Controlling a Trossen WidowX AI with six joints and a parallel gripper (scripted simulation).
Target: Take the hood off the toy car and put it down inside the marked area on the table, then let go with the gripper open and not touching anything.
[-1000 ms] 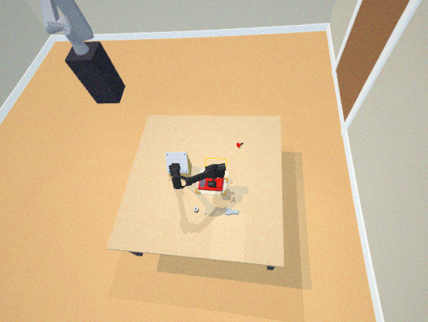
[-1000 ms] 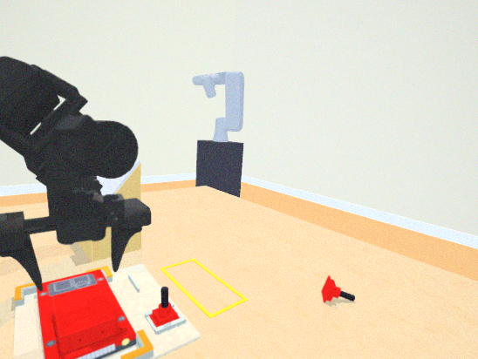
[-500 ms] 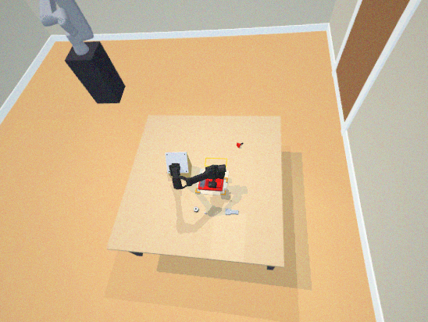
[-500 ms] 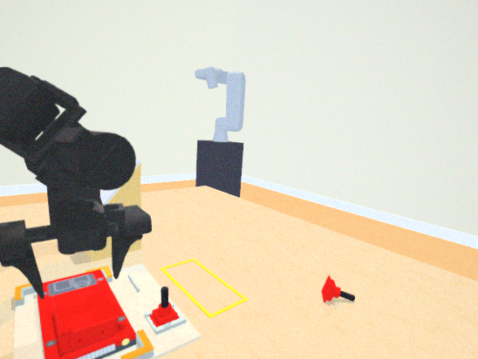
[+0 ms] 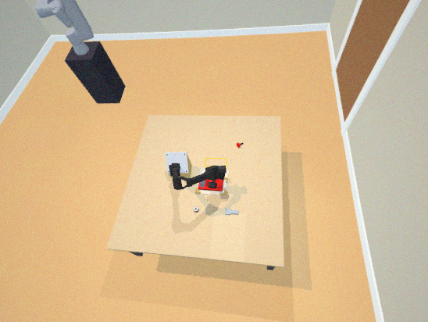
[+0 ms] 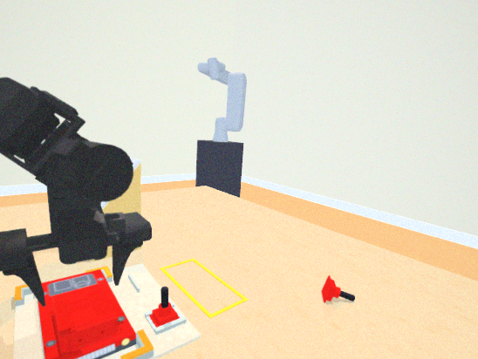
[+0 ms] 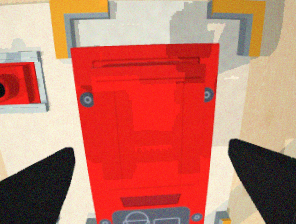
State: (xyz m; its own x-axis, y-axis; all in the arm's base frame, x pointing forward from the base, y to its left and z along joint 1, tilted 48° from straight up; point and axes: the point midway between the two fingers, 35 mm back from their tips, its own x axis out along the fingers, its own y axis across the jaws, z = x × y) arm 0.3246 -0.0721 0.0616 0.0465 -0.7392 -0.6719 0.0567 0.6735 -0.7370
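My gripper tip is 3 cm above the hood.
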